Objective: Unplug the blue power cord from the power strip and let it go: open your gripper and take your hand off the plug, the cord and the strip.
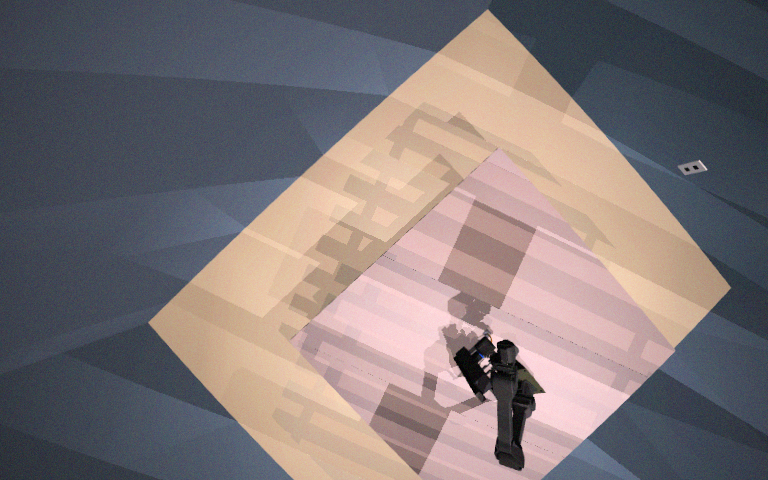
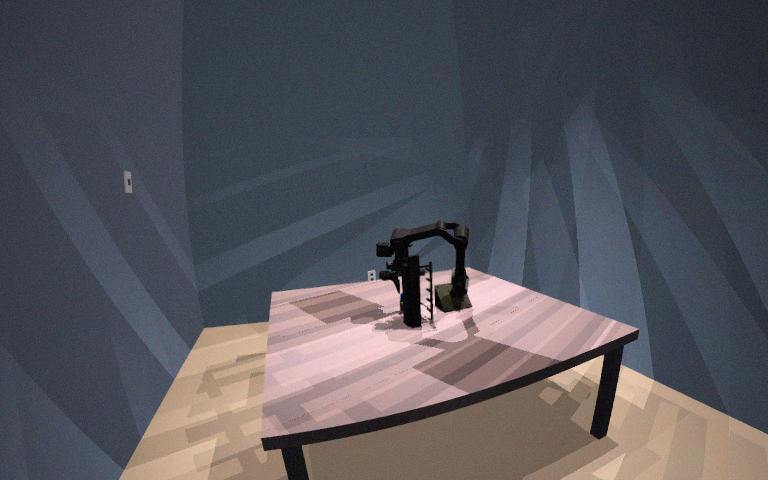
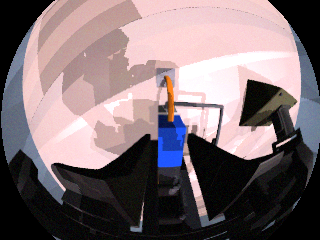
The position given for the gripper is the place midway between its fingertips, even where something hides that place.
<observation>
In view: the gripper (image 3: 169, 138) and a blue plug (image 3: 171, 133).
</observation>
